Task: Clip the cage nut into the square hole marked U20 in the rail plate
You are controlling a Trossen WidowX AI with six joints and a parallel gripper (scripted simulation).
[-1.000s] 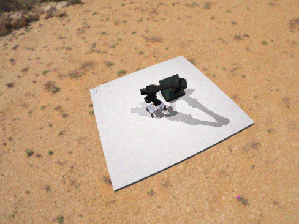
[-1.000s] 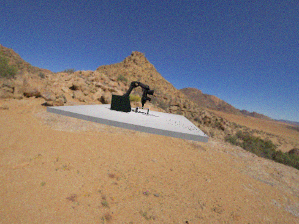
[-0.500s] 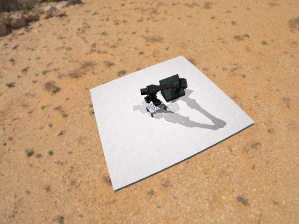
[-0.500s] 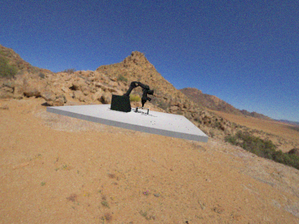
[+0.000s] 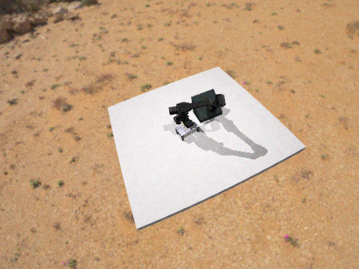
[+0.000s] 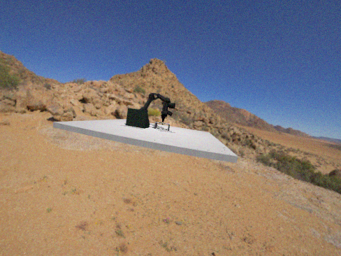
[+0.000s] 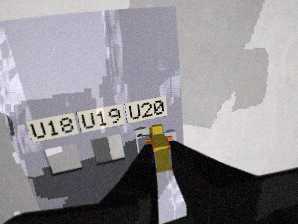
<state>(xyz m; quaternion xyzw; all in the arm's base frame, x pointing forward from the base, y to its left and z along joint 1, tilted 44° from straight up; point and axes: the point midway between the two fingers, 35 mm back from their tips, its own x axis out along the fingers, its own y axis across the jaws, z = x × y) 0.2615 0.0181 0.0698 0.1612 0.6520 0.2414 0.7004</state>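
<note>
Now: the cage nut 10 mm below my gripper tip.
</note>
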